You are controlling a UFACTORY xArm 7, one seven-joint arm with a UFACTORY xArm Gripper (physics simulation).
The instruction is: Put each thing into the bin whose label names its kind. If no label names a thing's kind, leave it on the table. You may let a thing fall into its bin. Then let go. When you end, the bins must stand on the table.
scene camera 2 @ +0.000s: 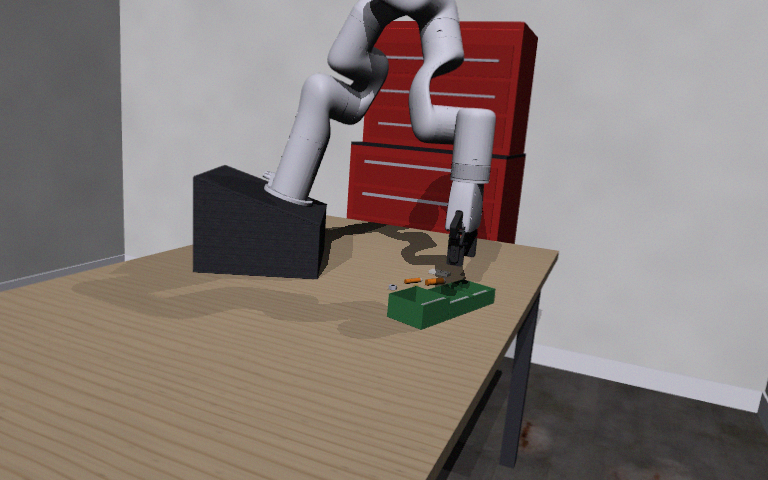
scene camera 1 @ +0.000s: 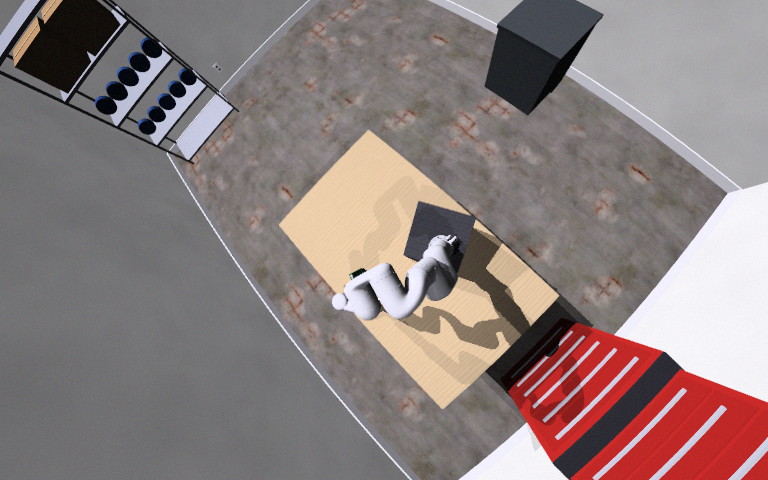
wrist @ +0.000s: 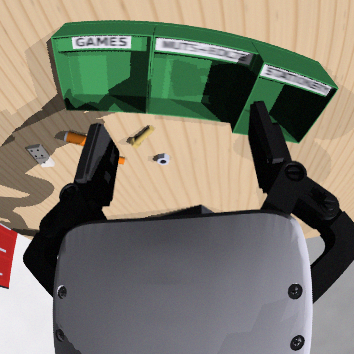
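Where they show: gripper, between the fingertips: (scene camera 2: 461, 260) (wrist: 177, 126); arm's base, origin of its link: (scene camera 2: 287, 196).
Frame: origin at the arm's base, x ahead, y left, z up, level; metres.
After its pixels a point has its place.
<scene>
Three joined green bins (scene camera 2: 447, 310) @(x 0.503, y -0.185, z -0.138 m) (scene camera 1: 357, 274) @(x 0.450, y -0.231, z -0.151 m) stand on the table. In the wrist view the labels read GAMES on the left bin (wrist: 90, 75) @(x 0.490, y -0.024, z -0.152 m), NUTS+BOLTS, blurred, on the middle bin (wrist: 170, 75) @(x 0.472, y -0.102, z -0.152 m), and STATIONERY, blurred, on the right bin (wrist: 295, 59) @(x 0.492, y -0.220, z -0.139 m). Beside them lie a dotted domino-like tile (wrist: 37, 153) @(x 0.388, y 0.122, z -0.152 m), an orange cylinder with a grey end (wrist: 75, 138) @(x 0.409, y 0.035, z -0.147 m) (scene camera 2: 434, 281) @(x 0.401, y 0.021, z -0.149 m), a second orange piece (wrist: 121, 160) @(x 0.346, y -0.009, z -0.150 m) (scene camera 2: 412, 280) @(x 0.354, y 0.002, z -0.151 m) partly behind a finger, a brass-coloured piece (wrist: 143, 135) @(x 0.392, y -0.054, z -0.150 m) and a silver nut (wrist: 164, 158) @(x 0.341, y -0.071, z -0.150 m) (scene camera 2: 393, 287) @(x 0.340, y -0.073, z -0.152 m). My gripper (wrist: 177, 126) @(x 0.497, y -0.112, z -0.055 m) (scene camera 2: 462, 259) @(x 0.497, y -0.112, z -0.055 m) is open and empty, above the loose things and bins.
The arm's dark wedge base (scene camera 1: 421, 226) @(x -0.002, y -0.144, z 0.023 m) (scene camera 2: 254, 237) @(x 0.040, y -0.180, z -0.070 m) stands on the wooden table (scene camera 1: 339, 198) @(x 0.222, y -0.677, z -0.158 m) (scene camera 2: 226, 367) @(x 0.300, y -0.571, z -0.159 m). A red drawer cabinet (scene camera 1: 600, 390) (scene camera 2: 396, 181) stands beyond the table's end. A dark cabinet (scene camera 1: 526, 62) and a rack stand farther off.
</scene>
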